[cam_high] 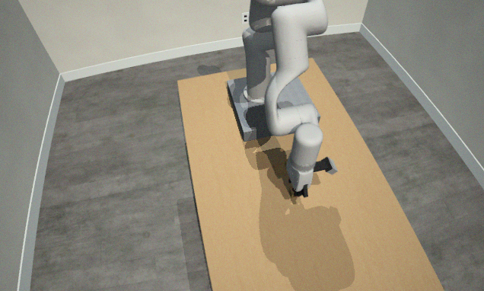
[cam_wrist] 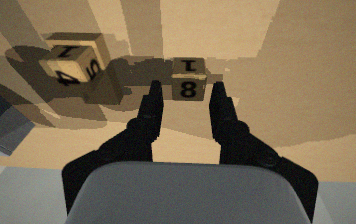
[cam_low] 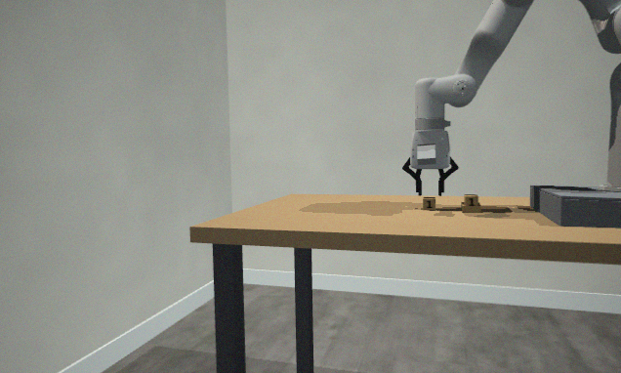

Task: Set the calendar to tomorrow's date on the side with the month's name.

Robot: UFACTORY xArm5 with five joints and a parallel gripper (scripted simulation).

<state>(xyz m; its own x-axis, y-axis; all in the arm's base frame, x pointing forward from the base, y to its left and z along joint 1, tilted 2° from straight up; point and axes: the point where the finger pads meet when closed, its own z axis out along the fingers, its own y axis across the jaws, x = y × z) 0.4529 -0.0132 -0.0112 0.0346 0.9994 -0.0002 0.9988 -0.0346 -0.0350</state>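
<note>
Now: the wooden cube 40 mm below my hand. The rest, counted from my hand: wooden tray 100 mm behind, 50 mm below.
</note>
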